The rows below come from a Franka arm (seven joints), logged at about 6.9 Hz.
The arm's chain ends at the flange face. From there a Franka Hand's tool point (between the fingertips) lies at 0.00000 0.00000 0.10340 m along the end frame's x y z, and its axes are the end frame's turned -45 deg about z.
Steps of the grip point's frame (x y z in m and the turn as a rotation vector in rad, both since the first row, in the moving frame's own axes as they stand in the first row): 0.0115 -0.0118 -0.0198 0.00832 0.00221 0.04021; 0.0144 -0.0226 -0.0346 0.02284 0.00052 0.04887; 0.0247 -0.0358 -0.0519 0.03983 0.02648 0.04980; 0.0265 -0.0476 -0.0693 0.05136 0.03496 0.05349; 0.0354 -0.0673 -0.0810 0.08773 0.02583 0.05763; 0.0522 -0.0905 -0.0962 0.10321 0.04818 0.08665; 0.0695 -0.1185 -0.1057 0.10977 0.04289 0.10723
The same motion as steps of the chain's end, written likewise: 0.0002 -0.0157 -0.0198 0.00745 -0.00432 0.04021; -0.0042 -0.0244 -0.0346 0.01652 -0.01578 0.04887; -0.0070 -0.0379 -0.0518 0.04689 -0.00944 0.04980; -0.0139 -0.0461 -0.0691 0.06104 -0.01160 0.05349; -0.0183 -0.0642 -0.0806 0.08030 -0.04377 0.05763; -0.0236 -0.0897 -0.0955 0.10705 -0.03891 0.08665; -0.0304 -0.1216 -0.1050 0.10795 -0.04729 0.10723
